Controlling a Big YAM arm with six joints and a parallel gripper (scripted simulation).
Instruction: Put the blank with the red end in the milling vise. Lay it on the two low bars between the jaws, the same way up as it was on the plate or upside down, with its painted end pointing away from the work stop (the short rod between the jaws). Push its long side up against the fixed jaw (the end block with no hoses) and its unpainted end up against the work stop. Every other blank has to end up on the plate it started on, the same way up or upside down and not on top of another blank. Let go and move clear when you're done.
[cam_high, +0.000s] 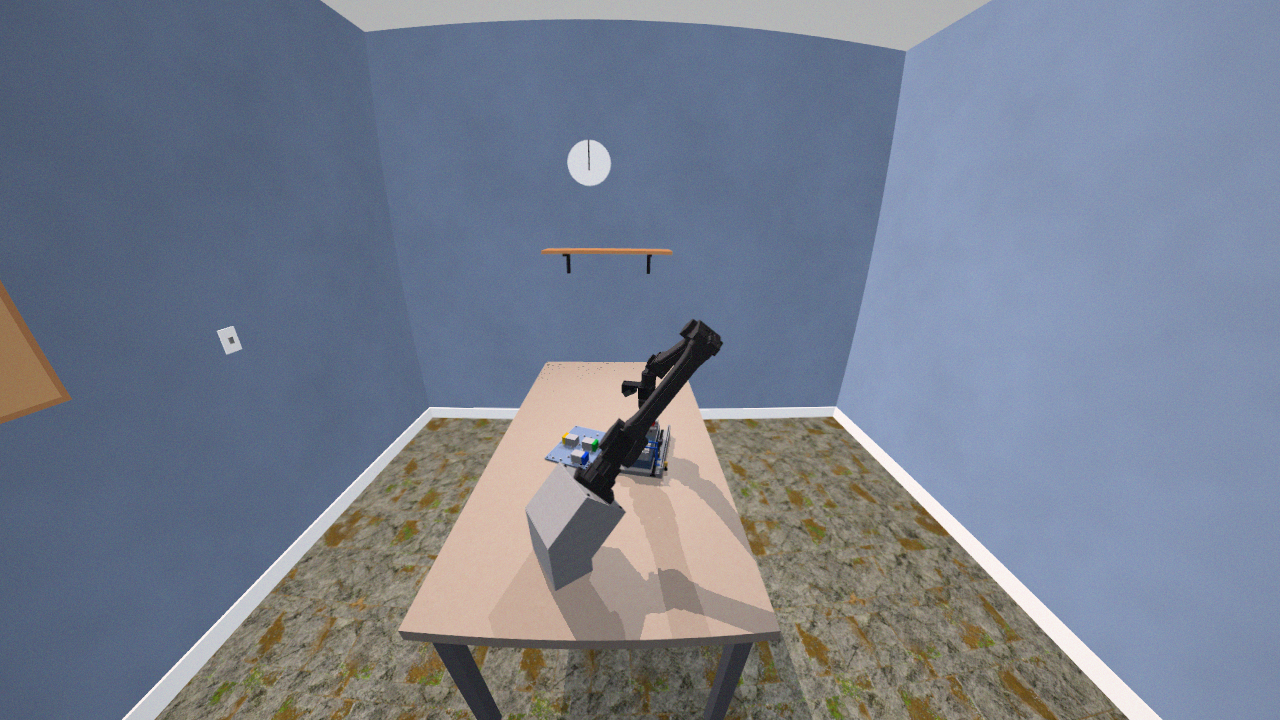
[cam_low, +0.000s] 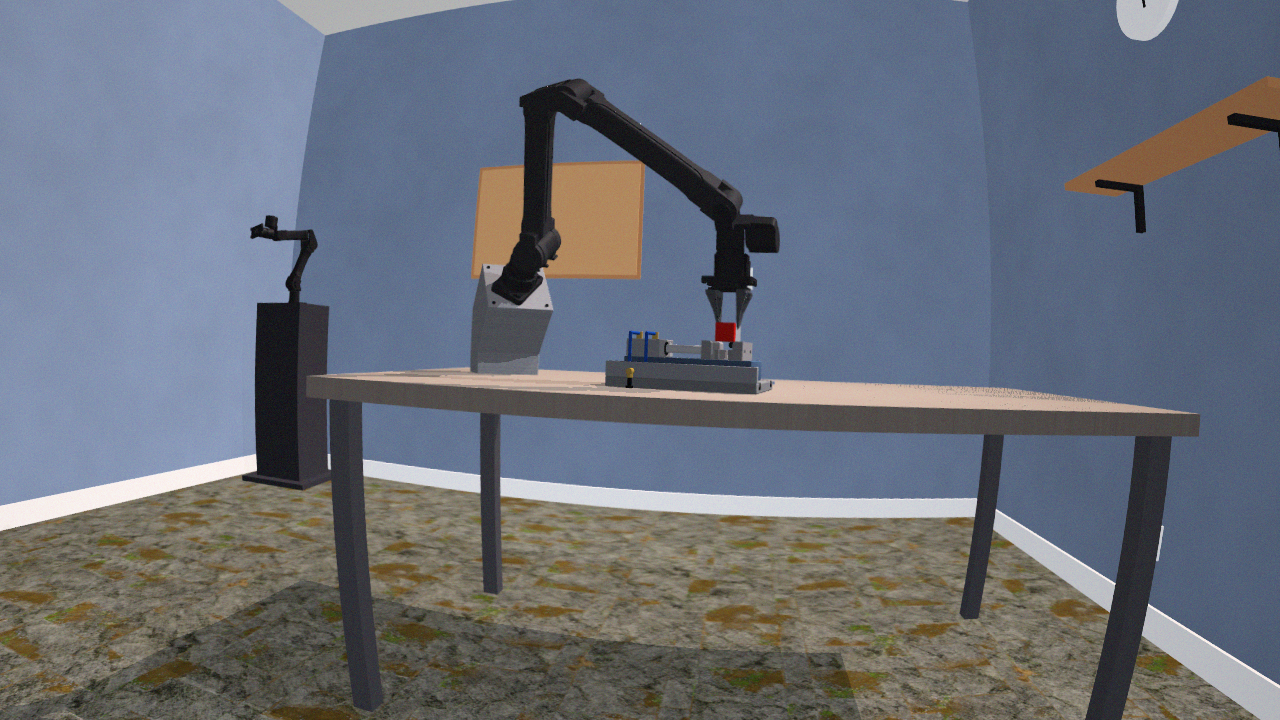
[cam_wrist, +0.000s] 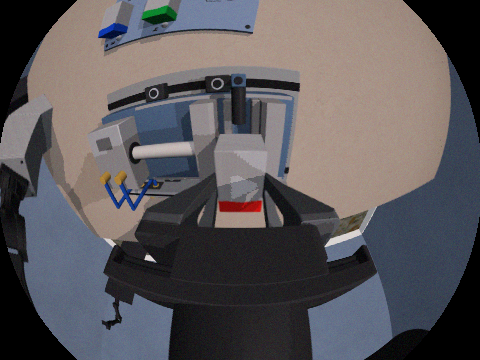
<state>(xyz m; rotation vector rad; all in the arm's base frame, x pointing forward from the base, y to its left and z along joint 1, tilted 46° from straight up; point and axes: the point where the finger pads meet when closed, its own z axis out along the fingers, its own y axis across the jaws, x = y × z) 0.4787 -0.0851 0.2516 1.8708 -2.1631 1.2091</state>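
My hand is 50 mm to the right of the work stop, 40 mm above it and 20 mm short of it. Round my hand: green-ended blank 240 mm to the left, 110 mm below, 30 mm behind; blue plate 280 mm to the left, 130 mm below, 10 mm behind; vise 90 mm below, 70 mm behind, 30 mm to the left.
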